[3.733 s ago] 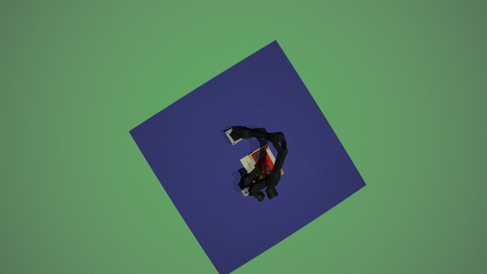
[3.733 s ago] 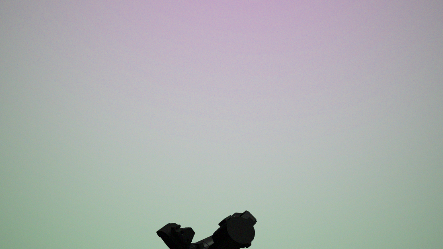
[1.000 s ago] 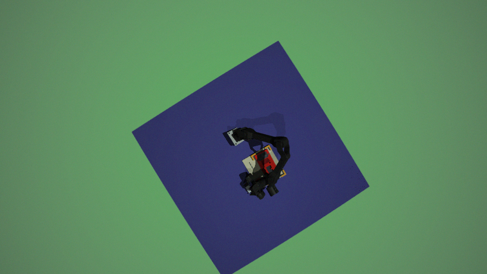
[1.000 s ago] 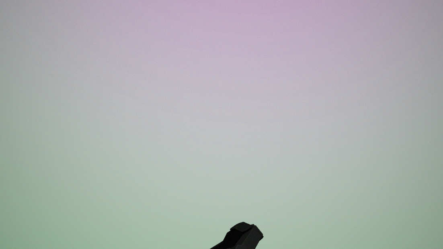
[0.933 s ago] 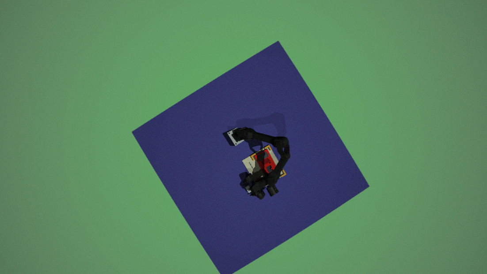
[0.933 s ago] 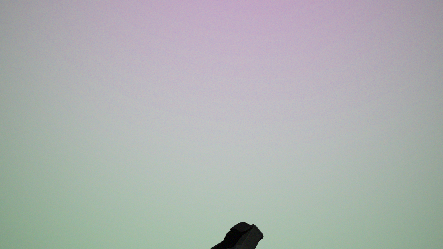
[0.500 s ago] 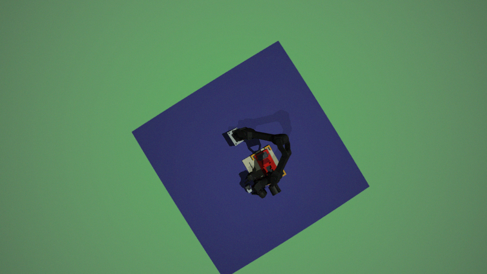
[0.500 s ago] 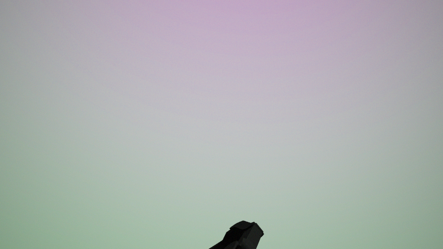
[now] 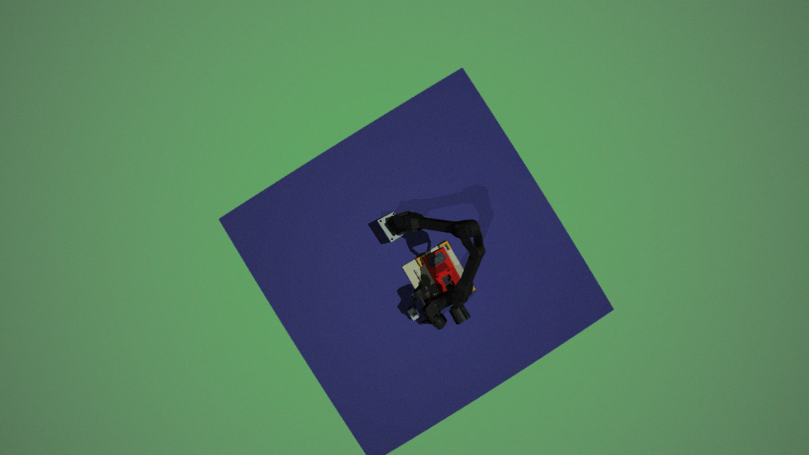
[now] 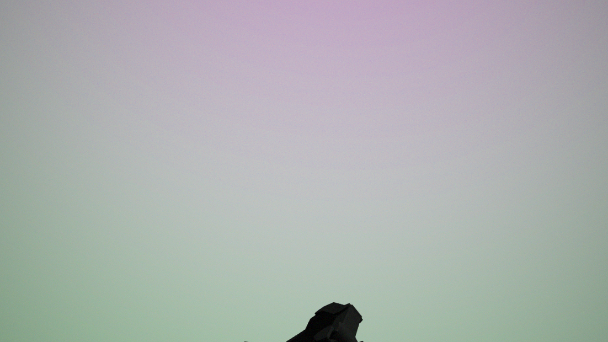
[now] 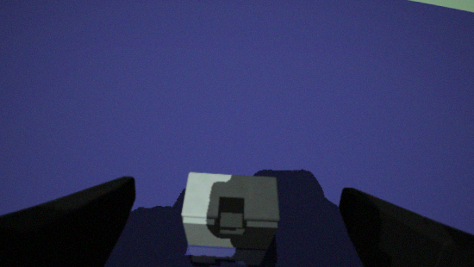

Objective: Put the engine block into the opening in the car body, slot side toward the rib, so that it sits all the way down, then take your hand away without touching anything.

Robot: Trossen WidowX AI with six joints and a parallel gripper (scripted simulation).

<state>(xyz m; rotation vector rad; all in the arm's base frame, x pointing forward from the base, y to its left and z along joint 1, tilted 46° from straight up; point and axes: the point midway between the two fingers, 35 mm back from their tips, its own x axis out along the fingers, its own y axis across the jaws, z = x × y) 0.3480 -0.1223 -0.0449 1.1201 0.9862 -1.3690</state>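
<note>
Now: gripper tip 40 mm above the grey engine block and 10 mm to the left of it. From my gripper tip the other things lie so: grey fixture: 180 mm to the left, 50 mm below, 40 mm behind.
</note>
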